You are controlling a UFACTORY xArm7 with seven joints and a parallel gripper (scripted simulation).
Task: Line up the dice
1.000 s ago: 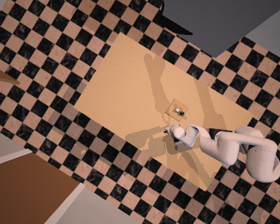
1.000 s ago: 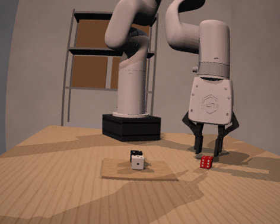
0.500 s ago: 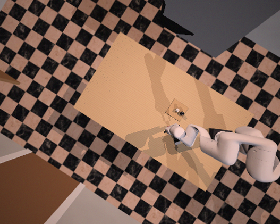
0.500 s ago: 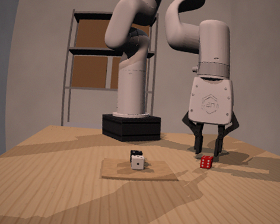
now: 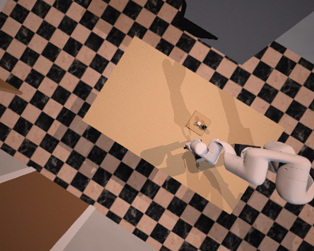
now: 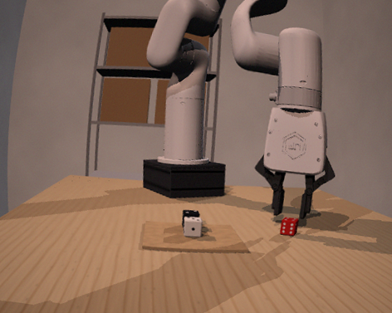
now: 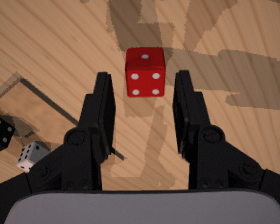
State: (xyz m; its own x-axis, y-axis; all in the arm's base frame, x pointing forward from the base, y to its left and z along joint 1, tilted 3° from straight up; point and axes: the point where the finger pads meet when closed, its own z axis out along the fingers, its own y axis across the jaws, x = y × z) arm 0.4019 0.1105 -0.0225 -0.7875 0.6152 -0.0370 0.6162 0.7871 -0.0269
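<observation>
Now: the red die 40 mm below my hand. The rest, counted from my hand: white die: 160 mm to the right, 30 mm below, 10 mm ahead; then thin mat: 160 mm to the right, 50 mm below, 10 mm ahead; then black die: 160 mm to the right, 40 mm behind, 30 mm below.
</observation>
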